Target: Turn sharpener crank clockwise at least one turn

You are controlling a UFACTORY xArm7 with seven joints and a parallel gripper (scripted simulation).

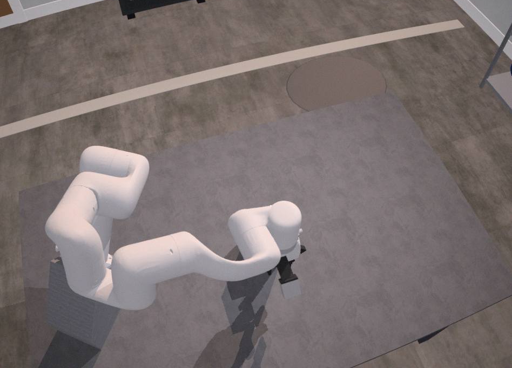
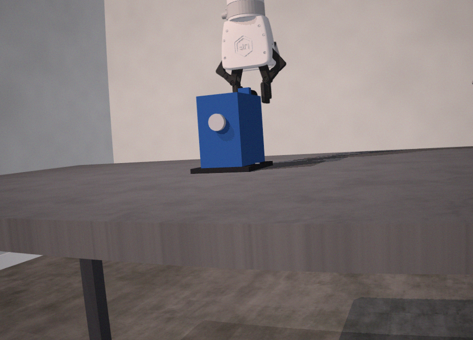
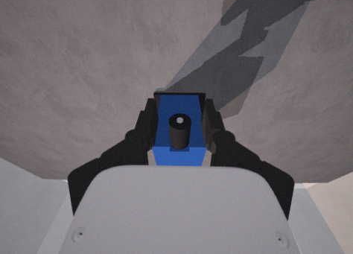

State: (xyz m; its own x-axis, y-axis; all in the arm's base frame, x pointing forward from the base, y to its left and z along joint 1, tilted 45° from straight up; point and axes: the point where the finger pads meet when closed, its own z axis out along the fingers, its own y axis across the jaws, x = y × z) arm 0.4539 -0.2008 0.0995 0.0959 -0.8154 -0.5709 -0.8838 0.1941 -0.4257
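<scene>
Right now my hand is 2 cm to the right of the dark crank knob.
</scene>
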